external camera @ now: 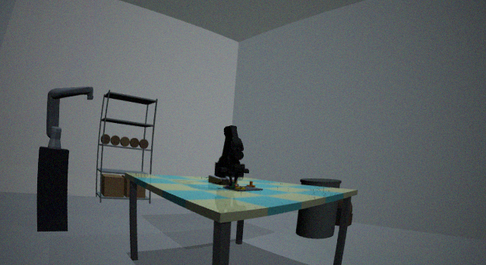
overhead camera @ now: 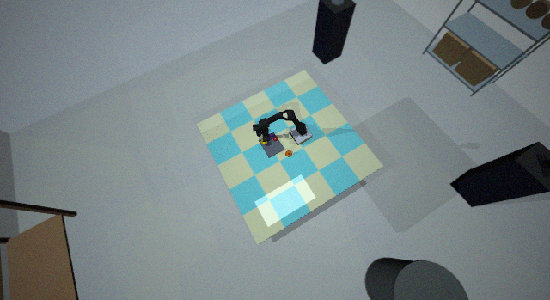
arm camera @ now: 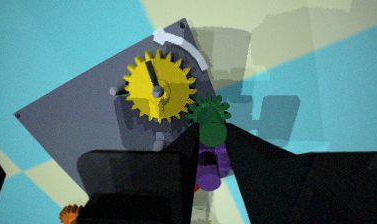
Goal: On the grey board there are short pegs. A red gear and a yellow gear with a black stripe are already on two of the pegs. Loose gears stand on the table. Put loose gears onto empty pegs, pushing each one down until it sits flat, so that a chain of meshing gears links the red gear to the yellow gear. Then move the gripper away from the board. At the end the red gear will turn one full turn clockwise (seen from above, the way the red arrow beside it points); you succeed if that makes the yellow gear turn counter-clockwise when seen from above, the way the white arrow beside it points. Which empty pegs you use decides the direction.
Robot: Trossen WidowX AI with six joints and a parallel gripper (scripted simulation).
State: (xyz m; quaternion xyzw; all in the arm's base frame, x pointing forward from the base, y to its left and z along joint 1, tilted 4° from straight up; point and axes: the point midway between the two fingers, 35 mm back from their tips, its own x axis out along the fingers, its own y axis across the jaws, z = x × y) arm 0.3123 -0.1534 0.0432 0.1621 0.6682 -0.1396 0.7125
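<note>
The green gear is 1 cm below my gripper tip. From my gripper tip the other things lie so: purple gear (4 cm behind, 2 cm to the left, 2 cm below); red gear (6 cm behind, 7 cm to the left, 2 cm below); white arrow (6 cm ahead, 3 cm below).
</note>
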